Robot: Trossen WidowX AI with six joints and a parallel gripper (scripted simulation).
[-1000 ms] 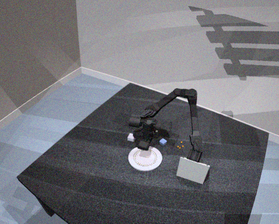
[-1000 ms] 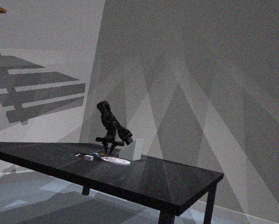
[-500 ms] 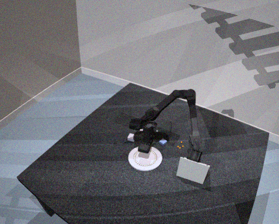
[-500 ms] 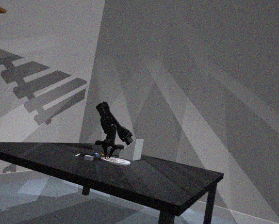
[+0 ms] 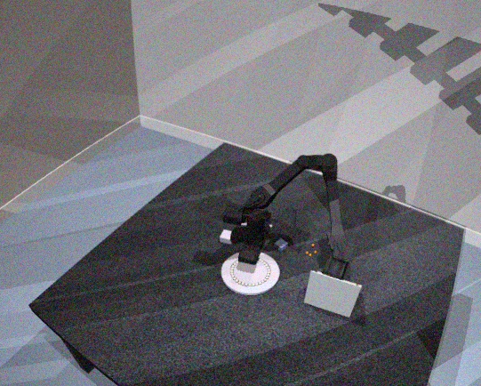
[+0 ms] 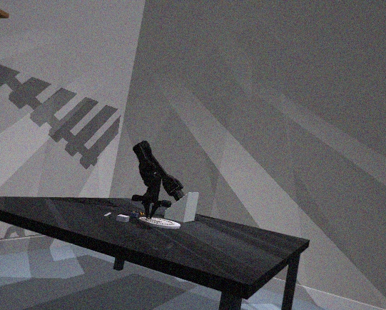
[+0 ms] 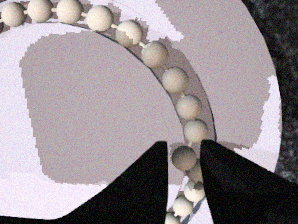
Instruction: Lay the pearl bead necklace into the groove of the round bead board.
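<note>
The round white bead board is 50 mm to the left of my gripper tip, 20 mm behind it and 10 mm below it. From my gripper tip the other things lie so: small white block: 140 mm ahead, 40 mm to the right; small blue cube: 120 mm to the right, 40 mm behind, 10 mm below; thin white stick: 170 mm to the right, 100 mm ahead, 10 mm below.
</note>
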